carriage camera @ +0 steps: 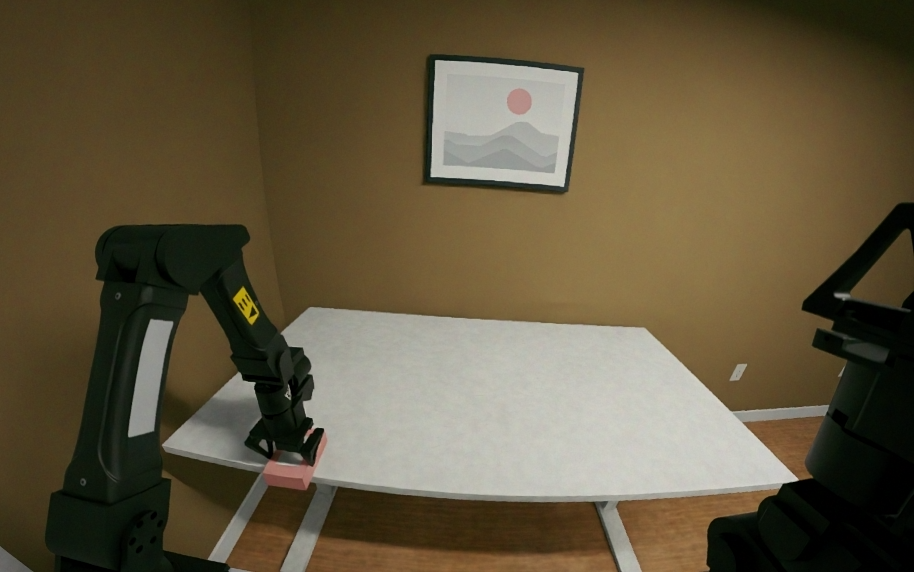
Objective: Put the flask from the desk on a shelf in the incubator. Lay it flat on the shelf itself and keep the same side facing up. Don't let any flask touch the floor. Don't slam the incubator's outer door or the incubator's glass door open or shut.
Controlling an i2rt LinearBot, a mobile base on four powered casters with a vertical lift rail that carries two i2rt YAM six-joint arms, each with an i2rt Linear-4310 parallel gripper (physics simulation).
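Places are measured from the left arm's base along level axes (x ahead, y left, z up), in metres.
Pixels of known places: left gripper, fingertip midpoint: (pixel 291 460).
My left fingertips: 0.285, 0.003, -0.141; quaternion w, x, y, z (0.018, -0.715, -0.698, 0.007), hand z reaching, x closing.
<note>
Behind a point stands the place of what it marks, as x, y, z.
The flask (pixel 287 476) {0.244, -0.010, -0.132} is a flat pink block with a pale top. It lies at the left part of the desk's front edge, and its near end shows past that edge of the white desk (pixel 512 411) {0.497, -0.493, -0.171}. My left gripper (pixel 290 458) {0.285, 0.003, -0.141} points down over the flask, fingers apart, one towards each side of it. It holds nothing; whether the fingers touch the flask cannot be told. The wrist and fingers hide part of the flask. My right gripper (pixel 876 263) is raised at the right edge of the view, partly cut off, and open. The incubator does not show in this view.
A brown wall (pixel 350 202) {1.081, 0.109, 0.287} with a framed picture (pixel 502 124) {1.054, -0.464, 0.598} stands behind the desk. Desk legs (pixel 308 529) (pixel 616 536) reach down to the wooden floor (pixel 471 532) {0.518, -0.440, -0.891}. Another wall (pixel 128 134) {0.561, 0.488, 0.508} is at the left. A wall outlet (pixel 738 372) {1.061, -1.998, -0.490} is at the right.
</note>
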